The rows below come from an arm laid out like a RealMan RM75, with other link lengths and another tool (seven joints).
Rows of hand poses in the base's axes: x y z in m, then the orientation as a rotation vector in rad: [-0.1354 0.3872 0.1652 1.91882 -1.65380 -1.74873]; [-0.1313 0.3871 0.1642 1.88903 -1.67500 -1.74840]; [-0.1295 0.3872 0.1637 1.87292 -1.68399 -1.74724]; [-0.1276 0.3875 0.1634 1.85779 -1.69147 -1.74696]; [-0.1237 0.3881 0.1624 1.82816 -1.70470 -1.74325]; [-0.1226 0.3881 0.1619 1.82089 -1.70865 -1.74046]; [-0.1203 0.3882 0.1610 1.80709 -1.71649 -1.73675]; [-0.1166 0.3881 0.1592 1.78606 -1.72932 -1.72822]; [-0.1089 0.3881 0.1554 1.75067 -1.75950 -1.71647]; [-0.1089 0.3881 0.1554 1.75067 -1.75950 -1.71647]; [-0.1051 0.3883 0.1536 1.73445 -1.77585 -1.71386]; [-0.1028 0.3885 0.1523 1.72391 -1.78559 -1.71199]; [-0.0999 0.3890 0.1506 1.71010 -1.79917 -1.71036]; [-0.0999 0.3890 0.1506 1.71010 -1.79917 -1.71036]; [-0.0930 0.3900 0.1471 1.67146 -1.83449 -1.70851]
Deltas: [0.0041 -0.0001 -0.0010 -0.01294 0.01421 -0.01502]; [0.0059 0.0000 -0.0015 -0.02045 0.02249 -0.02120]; [0.0078 0.0003 -0.0018 -0.02686 0.03062 -0.02667]; [0.0117 0.0009 -0.0028 -0.04149 0.04660 -0.03554]; [0.0128 0.0009 -0.0033 -0.04641 0.05009 -0.03764]; [0.0151 0.0010 -0.0042 -0.05461 0.05674 -0.04245]; [0.0188 0.0009 -0.0060 -0.06911 0.06624 -0.04962]; [0.0265 0.0009 -0.0098 -0.09160 0.07946 -0.06910]; [0.0265 0.0009 -0.0098 -0.09160 0.07946 -0.06910]; [0.0303 0.0011 -0.0116 -0.09983 0.08484 -0.08090]; [0.0326 0.0013 -0.0129 -0.10525 0.08857 -0.08794]; [0.0355 0.0018 -0.0146 -0.11170 0.09322 -0.09807]; [0.0355 0.0018 -0.0146 -0.11170 0.09322 -0.09807]; [0.0424 0.0028 -0.0181 -0.12745 0.10710 -0.12572]
